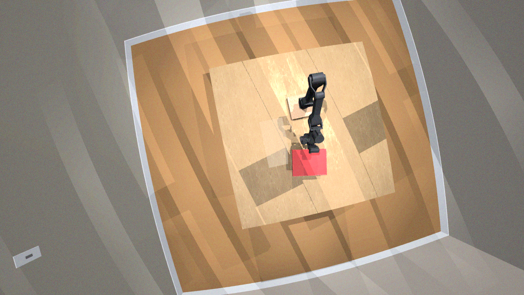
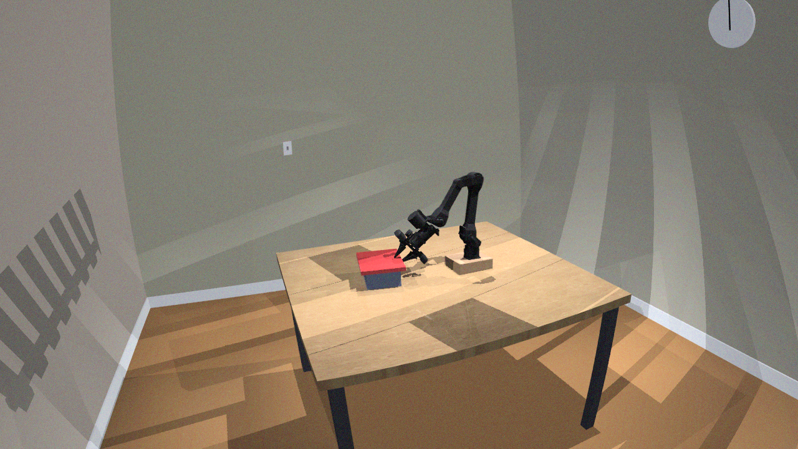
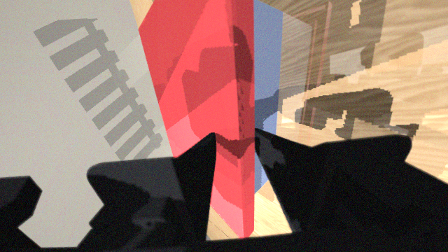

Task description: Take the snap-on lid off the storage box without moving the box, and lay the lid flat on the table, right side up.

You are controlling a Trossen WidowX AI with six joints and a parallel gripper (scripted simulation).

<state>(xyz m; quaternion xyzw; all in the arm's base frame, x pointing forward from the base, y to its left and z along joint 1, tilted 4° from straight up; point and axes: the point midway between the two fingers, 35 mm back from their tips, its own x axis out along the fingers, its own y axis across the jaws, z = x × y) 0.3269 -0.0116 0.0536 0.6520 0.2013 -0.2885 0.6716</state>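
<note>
Right now my gripper tip is 8 cm short of the red lid, 1 cm to the left of it and 1 cm below it. Round my gripper tip: blue storage box 8 cm ahead, 1 cm to the right, 4 cm below.
</note>
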